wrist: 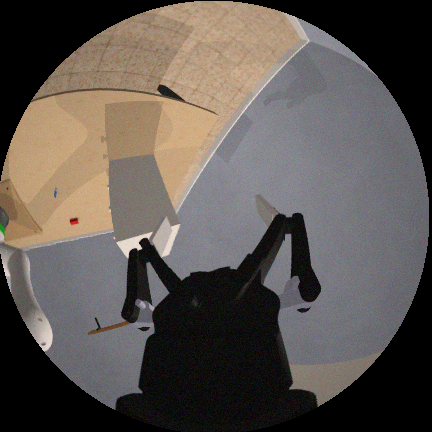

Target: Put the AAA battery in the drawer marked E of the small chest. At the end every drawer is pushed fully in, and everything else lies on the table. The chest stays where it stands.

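Places are measured from the arm's base along level axes (x ahead, y left, z up), in millimetres.
Where they show: gripper, fingertip midpoint: (210, 213).
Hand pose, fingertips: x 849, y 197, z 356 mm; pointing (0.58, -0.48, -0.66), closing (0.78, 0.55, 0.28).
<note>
Each offset is from my fingertips to the top centre of the thing. Level surfaces: height alone.
The small chest @(dx -77, dy -313, dz -64 mm) (137, 195) stands on the table, left of the view's middle, with a long grey face towards the camera. Small knobs stick out along its left edge; the drawer fronts and the letter E cannot be read from here. A small blue object @(dx -428, dy -233, dz -355 mm) (55, 192), which looks like the AAA battery, lies on the table left of the chest. My gripper (210, 213) is open, with nothing between its fingers. Its left finger overlaps the white end of the chest in the view; I cannot tell the gap between them.
A small red block @(dx -430, dy -452, dz -348 mm) (74, 221) lies on the table @(dz -366 mm) (190, 125) between the battery and the table edge. A brown open box or tray (22, 220) stands at the far left, beside a white robot arm part (22, 295). A dark flat object (171, 93) shows by the far table edge.
</note>
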